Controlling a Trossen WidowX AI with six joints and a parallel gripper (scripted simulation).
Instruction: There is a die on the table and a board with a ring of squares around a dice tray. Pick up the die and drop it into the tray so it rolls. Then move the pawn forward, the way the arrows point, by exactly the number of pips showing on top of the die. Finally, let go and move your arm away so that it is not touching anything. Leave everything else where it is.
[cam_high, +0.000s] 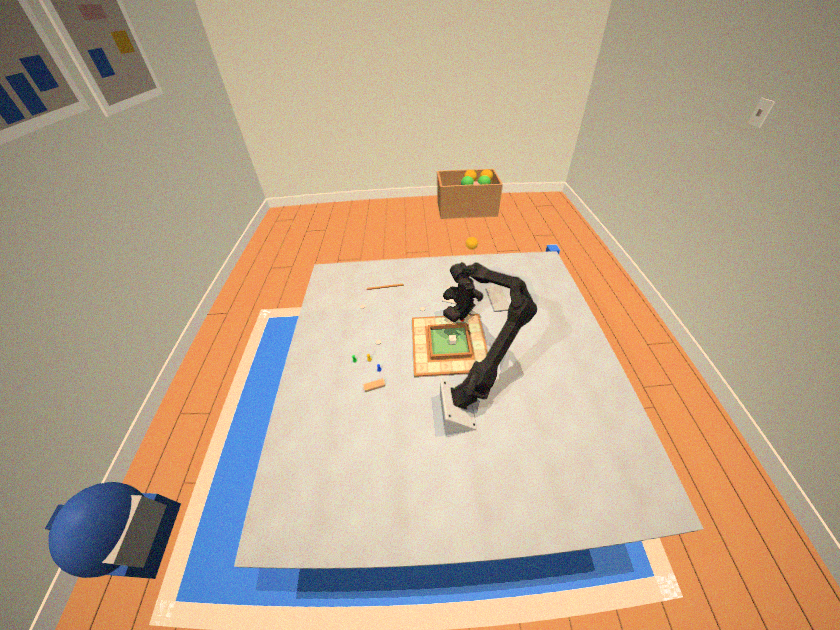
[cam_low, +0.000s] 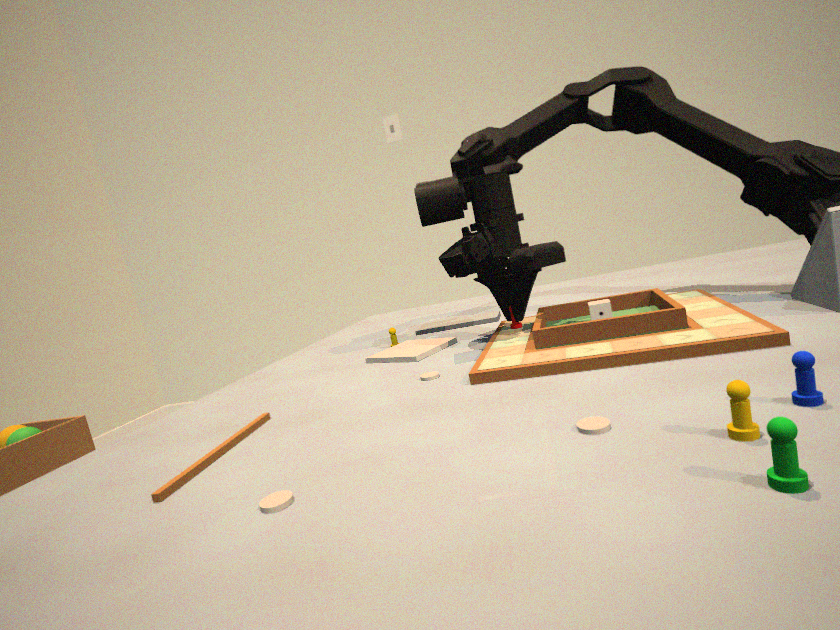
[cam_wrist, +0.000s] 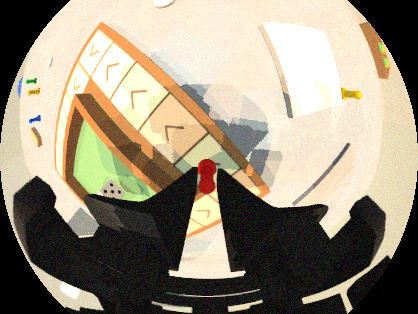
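Now: gripper tip 11 cm past the white die and 6 cm to the right of it. Also, from my gripper tip: red pawn 1 cm above; grey strip 11 cm ahead, 19 cm to the right, 2 cm below; flat card 16 cm ahead, 2 cm below.
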